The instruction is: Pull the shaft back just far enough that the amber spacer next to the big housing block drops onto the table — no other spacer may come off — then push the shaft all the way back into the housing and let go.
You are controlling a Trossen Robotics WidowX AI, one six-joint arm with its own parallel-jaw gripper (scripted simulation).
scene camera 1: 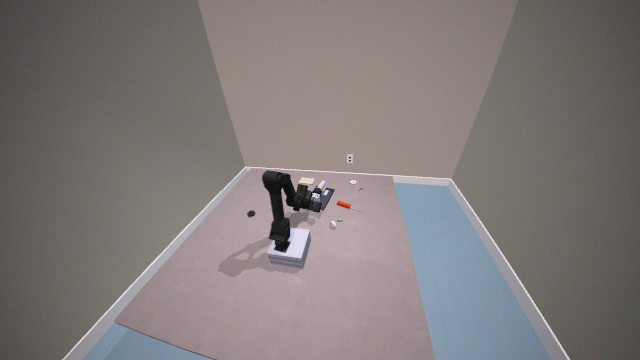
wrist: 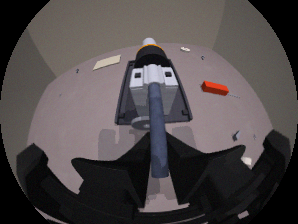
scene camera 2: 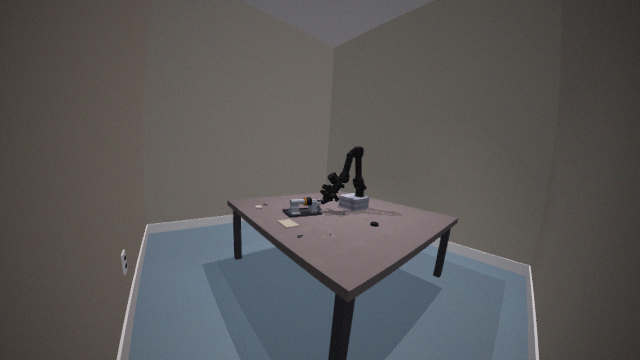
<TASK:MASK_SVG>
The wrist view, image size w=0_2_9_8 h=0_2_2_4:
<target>my gripper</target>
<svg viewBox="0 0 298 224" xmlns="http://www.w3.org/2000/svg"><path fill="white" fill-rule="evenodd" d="M290 137L275 132L275 129L270 131L263 140L262 145L265 149L250 171L241 160L245 153L245 145L235 145L220 152L202 153L189 147L184 141L181 143L181 140L165 131L169 173L178 205L190 202L189 208L170 212L141 213L137 209L145 208L152 160L150 132L146 132L120 159L72 159L72 167L84 179L78 194L73 193L57 179L55 173L48 168L49 159L44 149L40 149L36 144L32 143L17 155L16 173L20 186L31 204L41 212L67 224L249 224L273 196L285 175L291 159ZM249 213L249 216L238 218L238 214L245 212L245 210L247 210L247 213Z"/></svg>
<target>blue-grey shaft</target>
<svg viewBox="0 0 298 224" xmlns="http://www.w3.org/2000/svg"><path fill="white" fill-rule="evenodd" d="M153 83L148 87L150 159L152 159L152 177L154 179L162 179L162 177L169 176L168 143L166 143L165 135L166 125L161 85Z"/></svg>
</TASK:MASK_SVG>
